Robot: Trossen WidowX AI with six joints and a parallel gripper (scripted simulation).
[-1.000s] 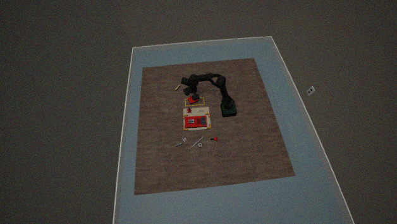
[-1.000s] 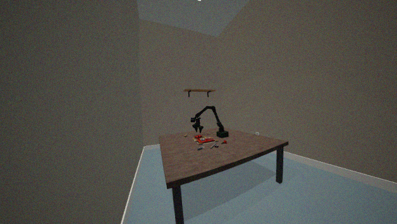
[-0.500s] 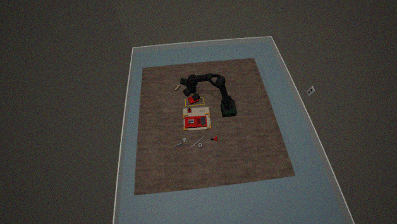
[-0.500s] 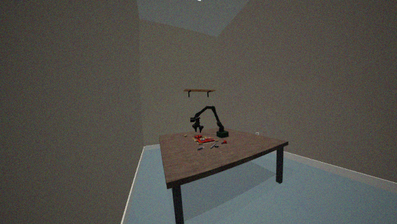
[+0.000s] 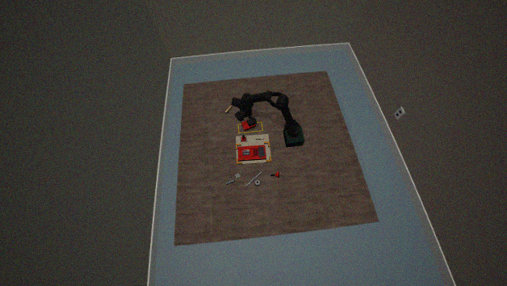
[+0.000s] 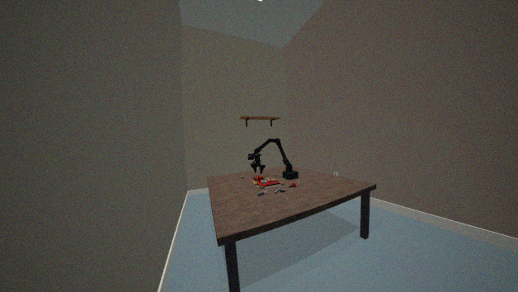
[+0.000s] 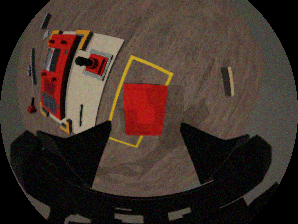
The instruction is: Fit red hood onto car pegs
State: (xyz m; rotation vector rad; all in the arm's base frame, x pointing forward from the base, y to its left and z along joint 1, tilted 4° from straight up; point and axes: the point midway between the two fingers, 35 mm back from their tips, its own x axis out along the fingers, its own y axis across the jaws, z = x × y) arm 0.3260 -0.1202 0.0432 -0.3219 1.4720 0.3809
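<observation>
Right now the red hood is 50 mm below my gripper tip. From my gripper tip the other things lie so: metal rod 430 mm to the left, 60 mm below, 50 mm behind; short wooden dowel 160 mm ahead, 140 mm to the right, 60 mm below.
</observation>
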